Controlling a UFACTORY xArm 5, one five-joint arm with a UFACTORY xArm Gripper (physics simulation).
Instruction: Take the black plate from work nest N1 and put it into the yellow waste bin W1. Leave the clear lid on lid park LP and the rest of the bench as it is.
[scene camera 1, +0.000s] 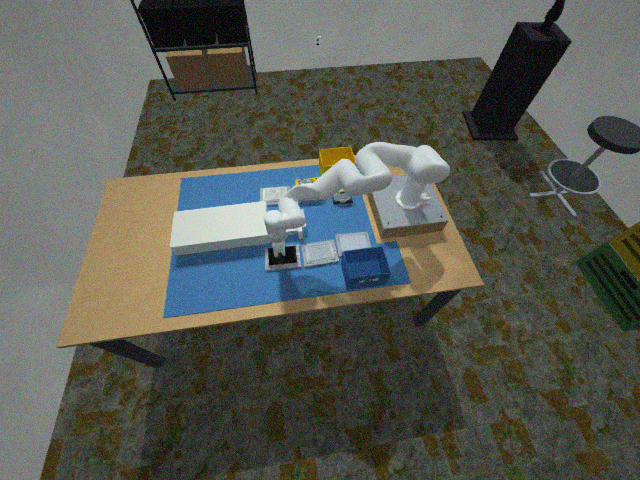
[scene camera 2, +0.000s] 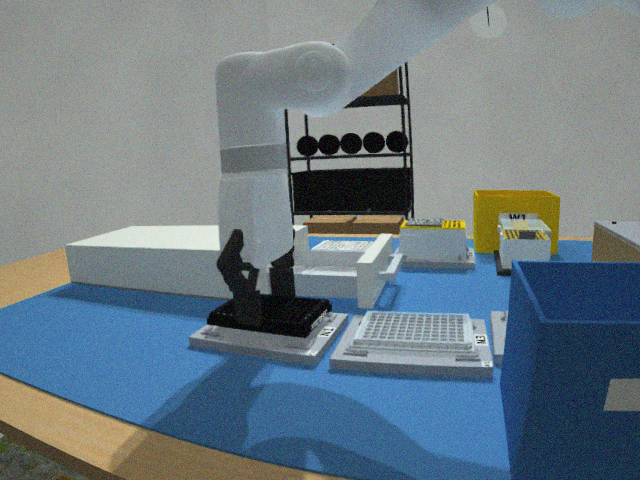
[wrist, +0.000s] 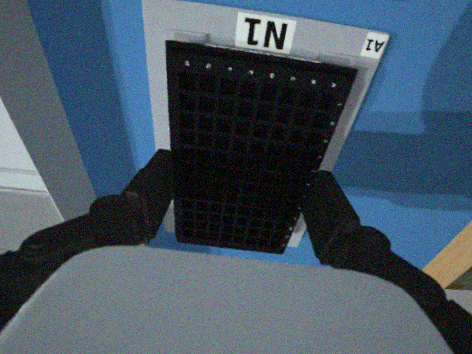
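Pixels of known places: gripper, fingertip midpoint: (scene camera 1: 281, 254) (scene camera 2: 268, 310) (wrist: 242, 180); arm's base, origin of the base link: (scene camera 1: 408, 200).
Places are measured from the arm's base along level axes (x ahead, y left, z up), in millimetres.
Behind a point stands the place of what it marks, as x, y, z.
Note:
The black plate (scene camera 1: 291, 256) {568, 300, -60} (scene camera 2: 302, 314) {562, 299, -51} (wrist: 240, 115) {574, 284, -52} is level, just above work nest N1 (scene camera 2: 258, 352) {587, 354, -79} (wrist: 154, 30) {551, 232, -74}, with a thin pale band showing under it in scene camera 2. My gripper (scene camera 1: 279, 253) {612, 295, -54} (scene camera 2: 266, 304) {612, 295, -54} (wrist: 242, 180) {612, 295, -54} points down and is shut on the plate, one finger on each long side. The yellow waste bin W1 (scene camera 1: 330, 161) {385, -326, -58} (scene camera 2: 486, 217) {408, -191, -11} stands at the back of the bench, partly behind the arm in scene camera 1. A clear lid-like piece (scene camera 2: 522, 224) {332, -112, -9} is on a white stand in front of the bin; no LP label is readable.
Nest N3 holds a pale plate (scene camera 1: 320, 253) {434, 279, -64} (scene camera 2: 413, 329) {438, 277, -60} beside N1. A blue bin (scene camera 1: 365, 268) {226, 344, -82} (scene camera 2: 584, 372) {287, 446, 3} stands at the front right. A long white box (scene camera 1: 222, 227) {892, 185, -2} (scene camera 2: 144, 263) {892, 259, -30} lies behind N1. A white block with yellow stripes (scene camera 2: 431, 246) {499, -66, -49} stands farther back.

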